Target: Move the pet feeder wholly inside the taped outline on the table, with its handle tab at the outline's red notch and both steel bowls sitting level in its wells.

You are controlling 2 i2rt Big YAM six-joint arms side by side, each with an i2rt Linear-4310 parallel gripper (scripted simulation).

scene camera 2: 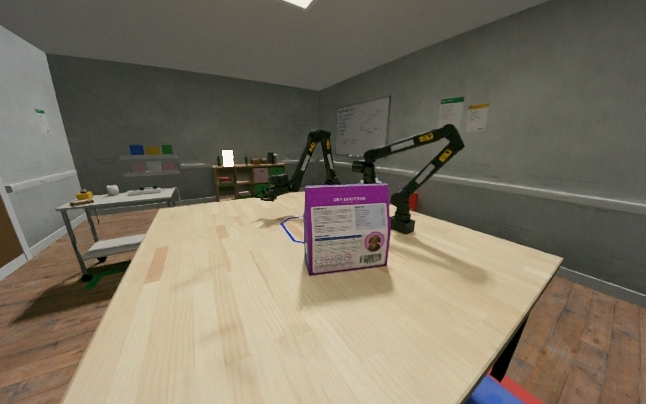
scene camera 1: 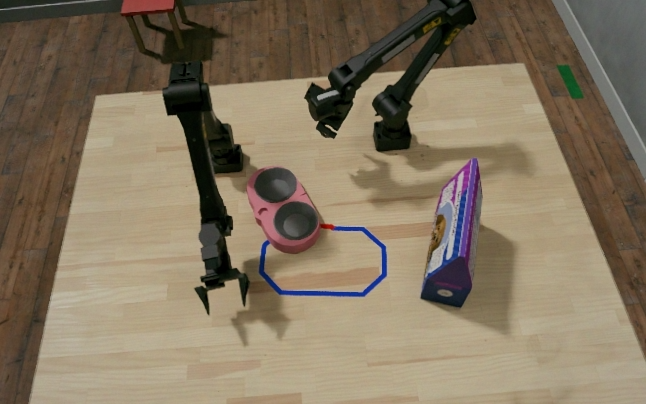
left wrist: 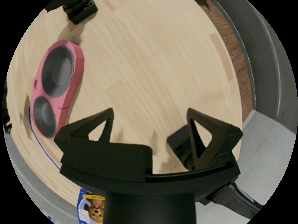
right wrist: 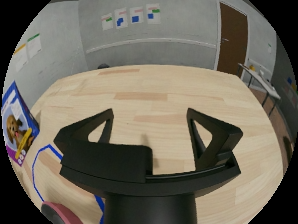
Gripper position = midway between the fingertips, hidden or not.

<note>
In view: my left gripper [left wrist: 150, 111], my right gripper [scene camera 1: 226, 310] and a pink pet feeder [scene camera 1: 264, 212].
The pink pet feeder is seen too in the left wrist view [left wrist: 61, 104]. My right gripper also shows in the right wrist view [right wrist: 150, 111].
</note>
